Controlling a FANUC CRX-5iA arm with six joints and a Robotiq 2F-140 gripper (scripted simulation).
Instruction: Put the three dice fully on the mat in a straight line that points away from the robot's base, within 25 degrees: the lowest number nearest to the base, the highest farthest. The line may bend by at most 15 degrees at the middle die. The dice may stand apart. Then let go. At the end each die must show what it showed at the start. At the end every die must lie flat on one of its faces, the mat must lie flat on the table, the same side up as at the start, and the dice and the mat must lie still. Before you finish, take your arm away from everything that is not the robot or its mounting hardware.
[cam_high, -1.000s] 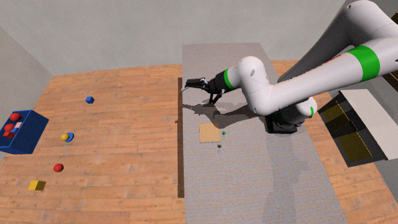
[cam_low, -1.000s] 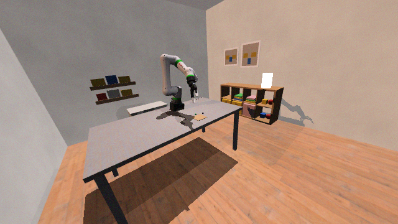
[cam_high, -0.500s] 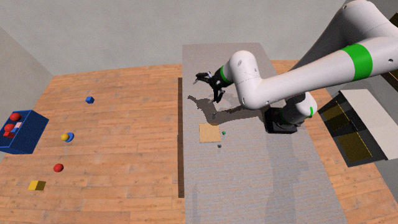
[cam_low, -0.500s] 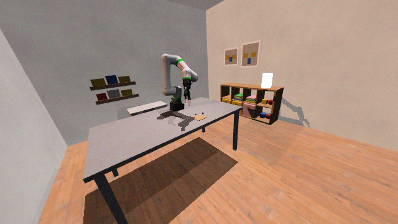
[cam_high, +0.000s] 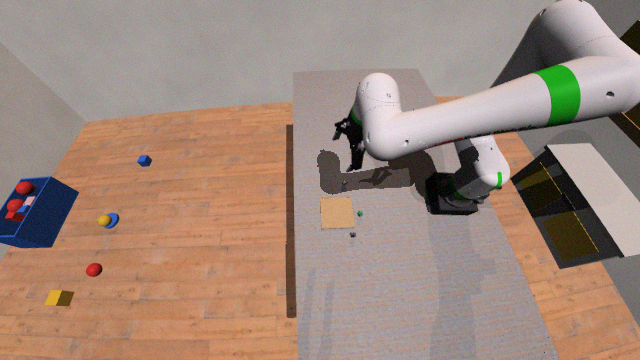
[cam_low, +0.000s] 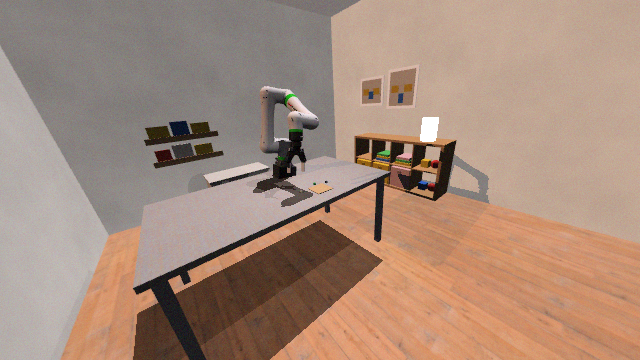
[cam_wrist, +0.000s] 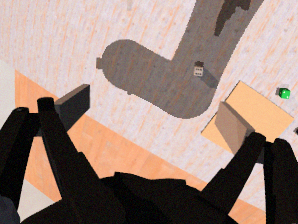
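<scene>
The white die lies 180 mm below my hand, 30 mm to the left of it and 20 mm behind it. The rest, counted from my hand: black die 280 mm to the left, 180 mm below, 50 mm behind; then green die 180 mm to the left, 180 mm below, 90 mm behind; then tan mat 180 mm to the left, 180 mm below, 10 mm ahead.
</scene>
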